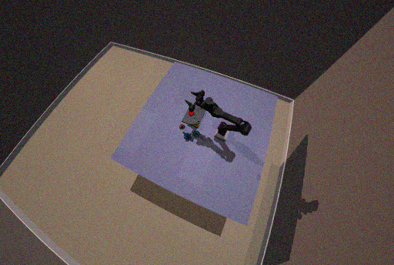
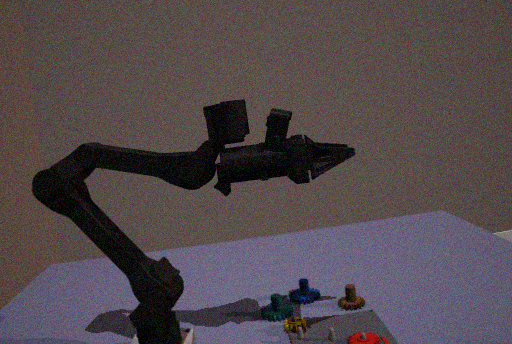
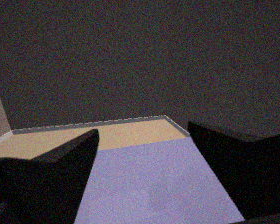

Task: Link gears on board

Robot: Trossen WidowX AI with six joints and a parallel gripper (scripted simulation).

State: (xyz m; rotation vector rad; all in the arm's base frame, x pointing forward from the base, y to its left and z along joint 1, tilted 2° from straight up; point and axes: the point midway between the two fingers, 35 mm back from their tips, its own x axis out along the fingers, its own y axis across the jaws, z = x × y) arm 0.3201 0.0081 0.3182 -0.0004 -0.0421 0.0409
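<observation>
Right now my gripper tip is 11 cm past the blue gear, 20 cm to the right of it and 32 cm above it. Also, from my gripper tip: red gear: 1 cm behind, 2 cm to the right, 32 cm below; then yellow gear: 13 cm behind, 6 cm to the left, 32 cm below; then brown gear: 2 cm behind, 15 cm to the left, 32 cm below.
</observation>
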